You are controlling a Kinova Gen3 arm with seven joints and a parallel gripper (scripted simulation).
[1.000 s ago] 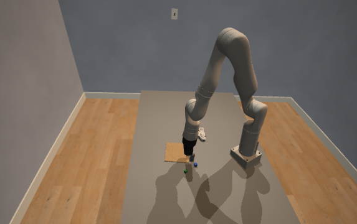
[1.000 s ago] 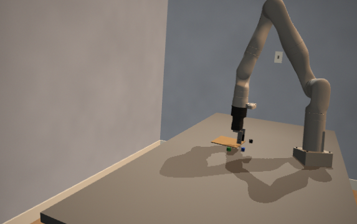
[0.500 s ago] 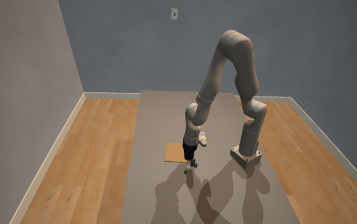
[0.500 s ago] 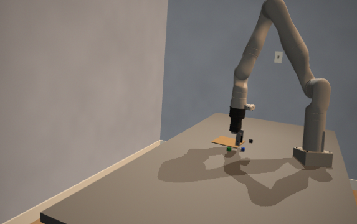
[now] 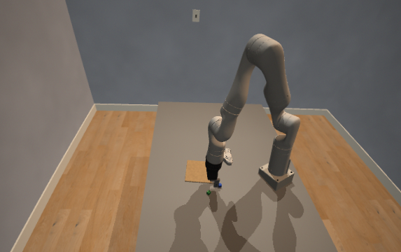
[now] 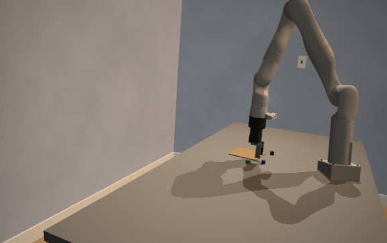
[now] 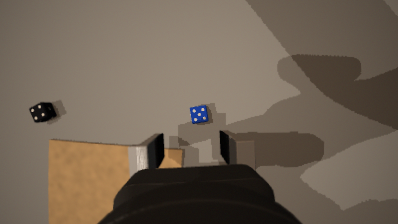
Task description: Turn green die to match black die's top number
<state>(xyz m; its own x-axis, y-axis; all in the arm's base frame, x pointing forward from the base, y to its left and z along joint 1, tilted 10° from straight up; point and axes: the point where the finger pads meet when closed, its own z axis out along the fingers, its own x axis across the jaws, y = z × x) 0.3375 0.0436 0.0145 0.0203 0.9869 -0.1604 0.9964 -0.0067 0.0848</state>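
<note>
My hand is 4 cm above the blue die, 3 cm past it and 1 cm to the right of it. The rest, counted from my hand: green die: 5 cm to the left, 4 cm below, 4 cm ahead; black die: 15 cm to the right, 4 cm below, 4 cm behind; tan mat: 9 cm to the right, 7 cm ahead, 4 cm below.
</note>
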